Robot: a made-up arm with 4 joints. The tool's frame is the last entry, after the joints.
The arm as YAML. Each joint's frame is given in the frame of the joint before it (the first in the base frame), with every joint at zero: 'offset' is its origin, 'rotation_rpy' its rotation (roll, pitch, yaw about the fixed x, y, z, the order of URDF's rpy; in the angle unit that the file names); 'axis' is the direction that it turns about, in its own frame. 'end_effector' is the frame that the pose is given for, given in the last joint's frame.
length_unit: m
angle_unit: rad
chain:
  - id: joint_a
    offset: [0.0, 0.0, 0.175]
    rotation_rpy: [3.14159, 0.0, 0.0]
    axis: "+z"
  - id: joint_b
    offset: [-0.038, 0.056, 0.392]
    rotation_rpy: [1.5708, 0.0, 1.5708]
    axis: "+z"
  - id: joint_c
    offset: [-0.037, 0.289, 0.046]
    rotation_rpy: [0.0, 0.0, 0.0]
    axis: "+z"
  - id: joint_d
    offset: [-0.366, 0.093, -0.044]
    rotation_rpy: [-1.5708, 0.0, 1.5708]
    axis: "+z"
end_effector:
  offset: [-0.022, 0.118, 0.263]
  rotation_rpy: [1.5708, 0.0, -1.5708]
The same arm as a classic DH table. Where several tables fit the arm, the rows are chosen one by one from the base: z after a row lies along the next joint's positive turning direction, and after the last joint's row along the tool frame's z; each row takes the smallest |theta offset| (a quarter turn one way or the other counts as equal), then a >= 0, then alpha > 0; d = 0 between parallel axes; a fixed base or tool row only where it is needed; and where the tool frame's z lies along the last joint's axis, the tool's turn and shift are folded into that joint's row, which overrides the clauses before.
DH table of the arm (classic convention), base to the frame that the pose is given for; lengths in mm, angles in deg. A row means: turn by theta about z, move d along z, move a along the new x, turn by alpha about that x. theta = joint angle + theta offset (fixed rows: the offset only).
base (fixed): a 0; alpha 180; d 0; theta0 0
joint_a: a 56; alpha 90; d 217; theta0 90
joint_b: a -291.4; alpha 0; d 0; theta0 -82.7
joint_c: a -93; alpha 90; d -36; theta0 -7.3
joint_d: a 118; alpha -90; d 629; theta0 -90
tool (fixed): a 0; alpha 0; d 22; theta0 180

